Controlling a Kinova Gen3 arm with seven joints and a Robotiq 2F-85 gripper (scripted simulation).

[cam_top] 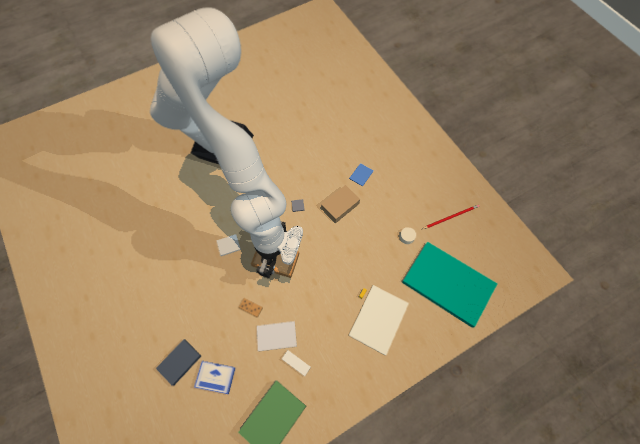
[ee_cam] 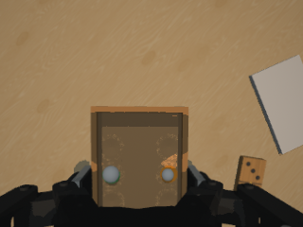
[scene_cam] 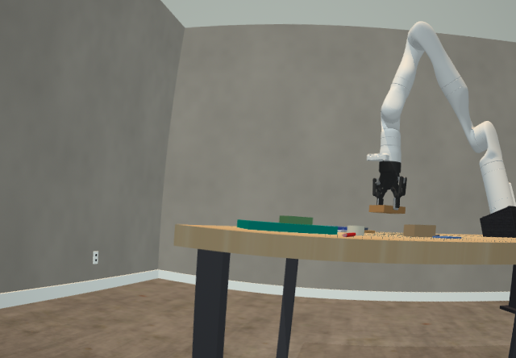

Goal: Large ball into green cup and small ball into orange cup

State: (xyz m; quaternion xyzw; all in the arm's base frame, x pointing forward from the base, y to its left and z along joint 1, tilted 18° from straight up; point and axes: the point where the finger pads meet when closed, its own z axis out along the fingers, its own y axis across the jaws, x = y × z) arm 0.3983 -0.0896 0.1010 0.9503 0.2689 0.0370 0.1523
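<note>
Now: hand 2 cm above the covered wooden puzzle. Also, from my hand: grey square (11 cm behind, 17 cm to the left, 9 cm below); then grey card (14 cm ahead, 12 cm to the right, 9 cm below); then white card (15 cm behind, 6 cm to the right, 9 cm below).
</note>
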